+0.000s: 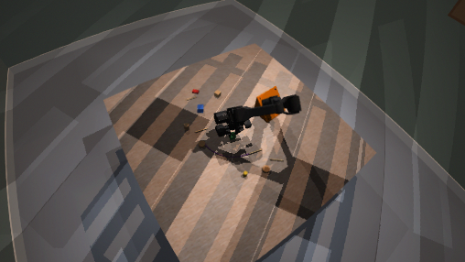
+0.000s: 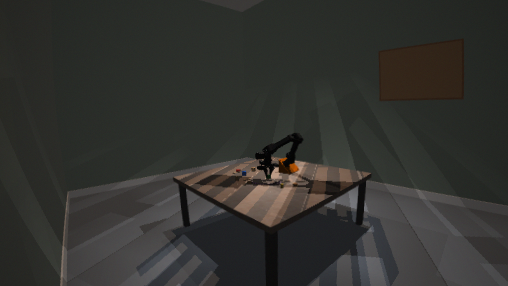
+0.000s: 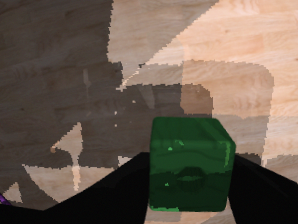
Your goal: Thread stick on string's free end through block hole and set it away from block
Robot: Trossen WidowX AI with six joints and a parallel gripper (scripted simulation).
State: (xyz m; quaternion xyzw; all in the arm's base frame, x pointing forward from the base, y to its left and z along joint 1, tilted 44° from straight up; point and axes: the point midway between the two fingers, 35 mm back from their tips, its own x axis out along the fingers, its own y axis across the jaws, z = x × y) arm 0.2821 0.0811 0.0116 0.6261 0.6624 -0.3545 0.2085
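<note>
Right now my gripper tip is 5 cm past the thin wooden stick, 14 cm to the right of it and 3 cm above it. From my gripper tip the other things lie so: green wooden block right at my gripper tip; round wooden button 17 cm ahead, 5 cm to the right, 2 cm below; cylinder 19 cm ahead, 19 cm to the right, 1 cm below.
</note>
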